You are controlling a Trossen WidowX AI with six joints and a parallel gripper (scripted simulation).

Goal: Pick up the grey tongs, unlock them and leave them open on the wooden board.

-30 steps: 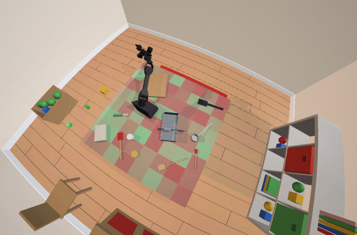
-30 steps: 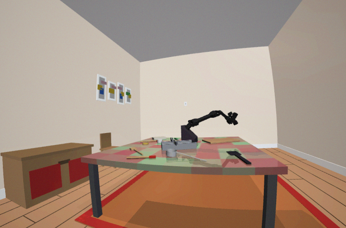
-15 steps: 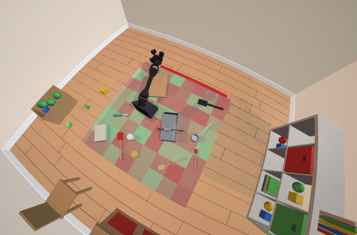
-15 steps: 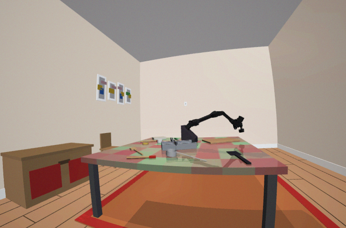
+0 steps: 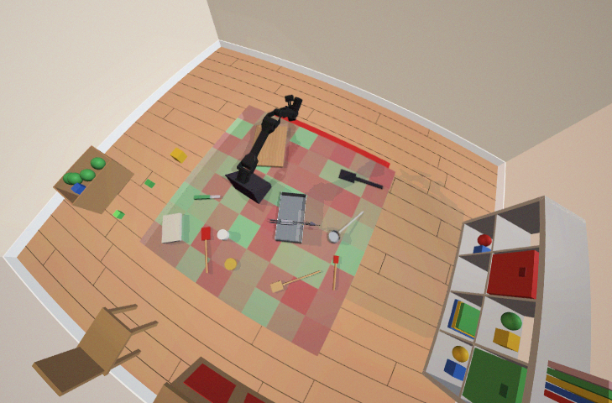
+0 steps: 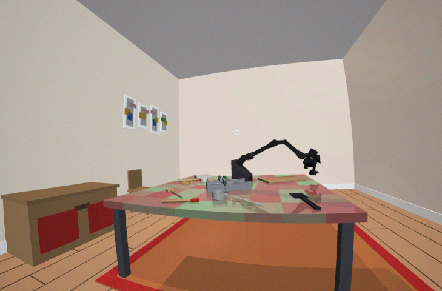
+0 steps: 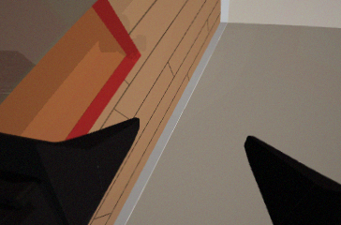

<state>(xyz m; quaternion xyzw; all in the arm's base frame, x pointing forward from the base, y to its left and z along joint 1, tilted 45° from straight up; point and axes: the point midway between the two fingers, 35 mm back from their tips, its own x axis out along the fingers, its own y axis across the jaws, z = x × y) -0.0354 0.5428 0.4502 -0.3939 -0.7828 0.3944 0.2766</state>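
Now: gripper tip 49 cm short of the yellow-dark lock piece, 79 cm to the left of it and 3 cm above it. Round my gripper tip: grey roasting tin: 40 cm ahead, 77 cm to the right, 7 cm below; then wooden board: 1 cm ahead, 35 cm to the right, 9 cm below; then black spatula: 71 cm ahead, 32 cm to the right, 9 cm below.
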